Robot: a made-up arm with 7 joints. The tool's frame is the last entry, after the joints.
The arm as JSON. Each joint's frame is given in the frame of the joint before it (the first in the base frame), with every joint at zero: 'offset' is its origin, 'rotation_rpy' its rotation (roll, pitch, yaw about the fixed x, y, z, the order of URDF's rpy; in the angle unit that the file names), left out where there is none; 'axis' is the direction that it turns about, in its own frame. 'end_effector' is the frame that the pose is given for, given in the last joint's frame.
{
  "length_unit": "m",
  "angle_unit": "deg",
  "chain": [
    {
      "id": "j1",
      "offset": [
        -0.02,
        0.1,
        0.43
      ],
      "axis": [
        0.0,
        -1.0,
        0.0
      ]
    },
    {
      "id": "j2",
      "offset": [
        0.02,
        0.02,
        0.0
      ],
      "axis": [
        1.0,
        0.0,
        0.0
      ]
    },
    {
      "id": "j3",
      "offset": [
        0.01,
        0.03,
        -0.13
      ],
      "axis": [
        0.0,
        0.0,
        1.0
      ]
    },
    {
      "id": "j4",
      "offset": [
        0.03,
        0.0,
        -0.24
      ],
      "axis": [
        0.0,
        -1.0,
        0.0
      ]
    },
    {
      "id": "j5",
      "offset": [
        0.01,
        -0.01,
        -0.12
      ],
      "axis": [
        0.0,
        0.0,
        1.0
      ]
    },
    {
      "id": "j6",
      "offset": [
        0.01,
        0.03,
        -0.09
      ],
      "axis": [
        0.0,
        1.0,
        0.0
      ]
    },
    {
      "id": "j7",
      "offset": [
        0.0,
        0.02,
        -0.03
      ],
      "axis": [
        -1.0,
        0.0,
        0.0
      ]
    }
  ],
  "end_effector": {
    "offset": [
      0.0,
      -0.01,
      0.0
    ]
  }
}
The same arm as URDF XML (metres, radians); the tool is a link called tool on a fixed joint. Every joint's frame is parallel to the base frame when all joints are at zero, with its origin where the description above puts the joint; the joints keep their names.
<robot name="arm">
<joint name="tool_fixed" type="fixed"><parent link="link7"/><child link="tool"/><origin xyz="0 -0.01 0"/></joint>
<joint name="j7" type="continuous"><parent link="link6"/><child link="link7"/><origin xyz="0 0.02 -0.03"/><axis xyz="-1 0 0"/></joint>
<joint name="j6" type="continuous"><parent link="link5"/><child link="link6"/><origin xyz="0.01 0.03 -0.09"/><axis xyz="0 1 0"/></joint>
<joint name="j5" type="continuous"><parent link="link4"/><child link="link5"/><origin xyz="0.01 -0.01 -0.12"/><axis xyz="0 0 1"/></joint>
<joint name="j4" type="continuous"><parent link="link3"/><child link="link4"/><origin xyz="0.03 0 -0.24"/><axis xyz="0 -1 0"/></joint>
<joint name="j3" type="continuous"><parent link="link2"/><child link="link3"/><origin xyz="0.01 0.03 -0.13"/><axis xyz="0 0 1"/></joint>
<joint name="j2" type="continuous"><parent link="link1"/><child link="link2"/><origin xyz="0.02 0.02 0"/><axis xyz="1 0 0"/></joint>
<joint name="j1" type="continuous"><parent link="base"/><child link="link1"/><origin xyz="-0.02 0.1 0.43"/><axis xyz="0 -1 0"/></joint>
<link name="base"/>
<link name="link1"/>
<link name="link2"/>
<link name="link3"/>
<link name="link4"/>
<link name="link5"/>
<link name="link6"/>
<link name="link7"/>
<link name="tool"/>
</robot>

